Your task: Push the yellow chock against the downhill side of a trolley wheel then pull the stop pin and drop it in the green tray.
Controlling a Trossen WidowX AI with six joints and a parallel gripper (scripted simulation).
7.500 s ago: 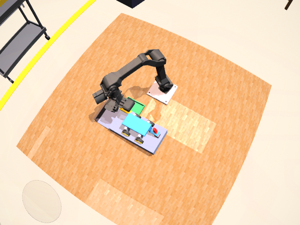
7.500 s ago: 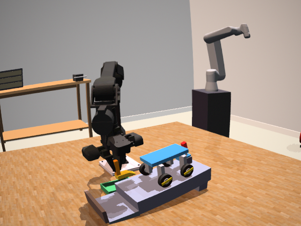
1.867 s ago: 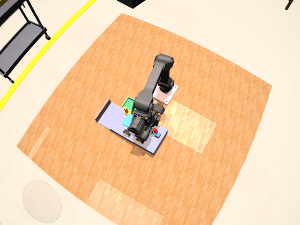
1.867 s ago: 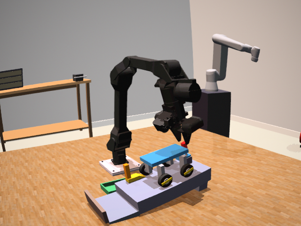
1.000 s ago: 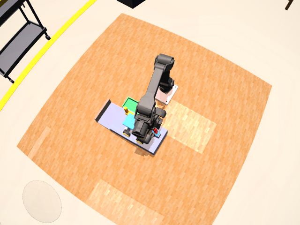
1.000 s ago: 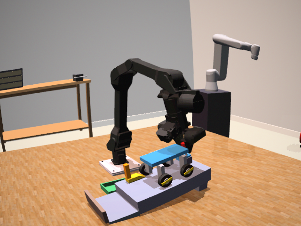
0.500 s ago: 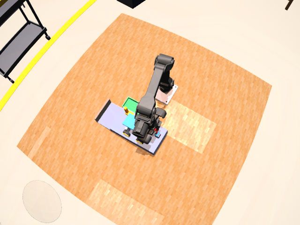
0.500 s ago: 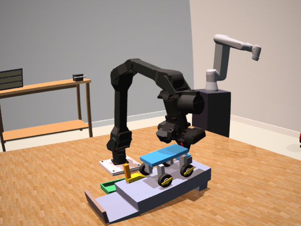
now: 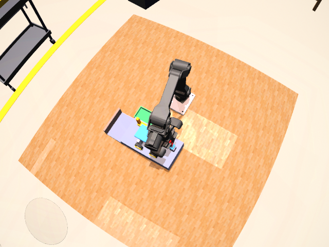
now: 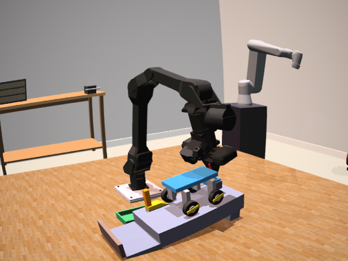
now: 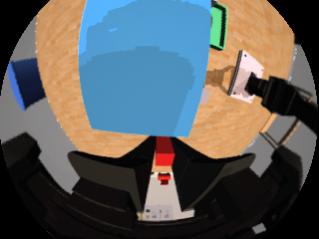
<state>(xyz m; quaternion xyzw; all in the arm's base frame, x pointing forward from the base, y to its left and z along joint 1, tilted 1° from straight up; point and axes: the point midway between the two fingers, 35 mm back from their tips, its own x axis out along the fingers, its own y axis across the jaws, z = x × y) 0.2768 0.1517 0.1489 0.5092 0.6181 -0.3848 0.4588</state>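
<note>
Right now my gripper tip is 23 cm to the left of the green tray, 14 cm above it and 6 cm past it. Round my gripper tip: red-headed stop pin: right at my gripper tip; blue-topped trolley: 9 cm to the right, 4 cm ahead, 2 cm below; grey ramp: 10 cm to the right, 9 cm below, 4 cm ahead.
</note>
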